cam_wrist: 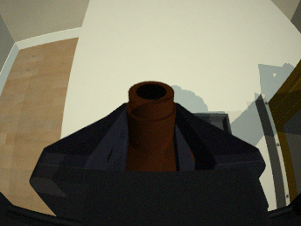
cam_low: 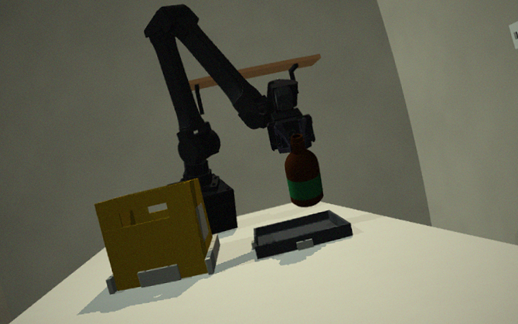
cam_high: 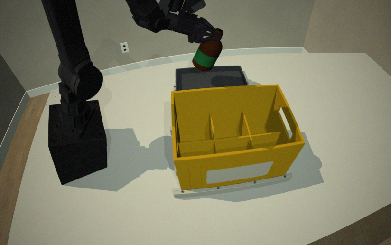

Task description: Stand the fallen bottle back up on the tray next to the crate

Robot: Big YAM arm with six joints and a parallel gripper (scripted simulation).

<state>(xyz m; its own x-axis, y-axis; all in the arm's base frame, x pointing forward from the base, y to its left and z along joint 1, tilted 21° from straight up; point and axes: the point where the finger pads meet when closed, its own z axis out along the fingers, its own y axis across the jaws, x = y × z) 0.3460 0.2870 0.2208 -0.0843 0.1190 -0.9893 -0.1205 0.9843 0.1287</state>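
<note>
Now: hand 5 cm above the bottle and 2 cm past it. Round my hand: tray: 18 cm below, 4 cm to the right, 2 cm behind; yellow crate: 32 cm to the right, 11 cm below, 3 cm ahead.
</note>
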